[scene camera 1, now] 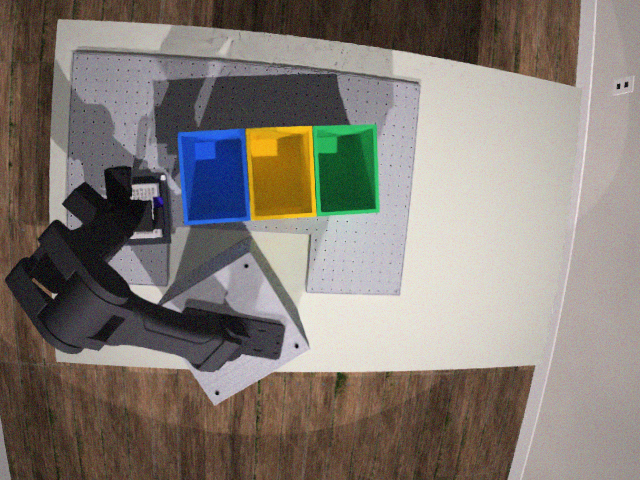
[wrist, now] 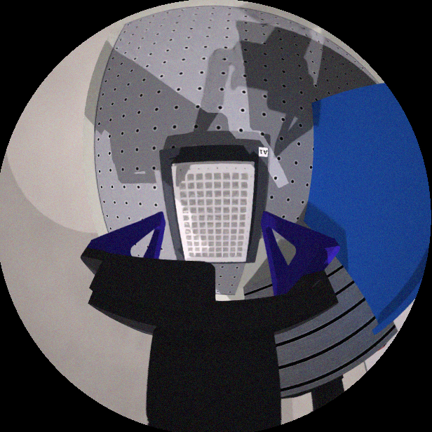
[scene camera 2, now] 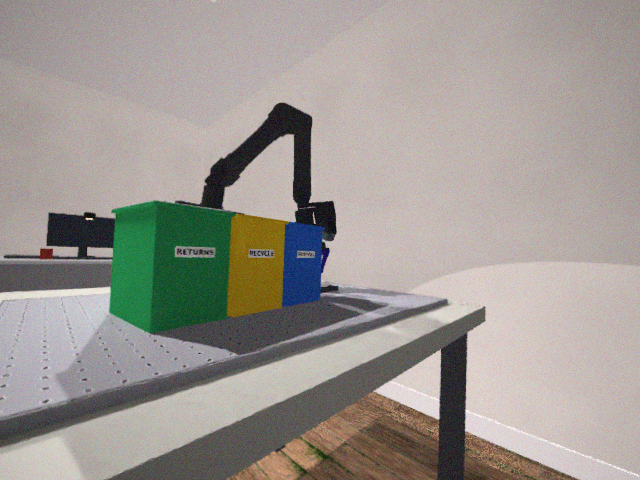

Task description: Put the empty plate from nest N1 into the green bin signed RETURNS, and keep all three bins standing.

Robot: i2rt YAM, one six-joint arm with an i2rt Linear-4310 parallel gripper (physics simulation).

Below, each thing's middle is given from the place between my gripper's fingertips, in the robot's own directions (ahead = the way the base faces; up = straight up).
Labels:
The white plate (wrist: 213,199) is 30 mm below my hand and 20 mm behind it. From my hand the other things lie so: yellow bin (scene camera 1: 280,159): 300 mm to the right, 130 mm ahead, 40 mm above; dark grey nest (wrist: 214,152): 40 mm below, 20 mm behind; blue bin (scene camera 1: 213,168): 170 mm to the right, 100 mm ahead, 40 mm above.

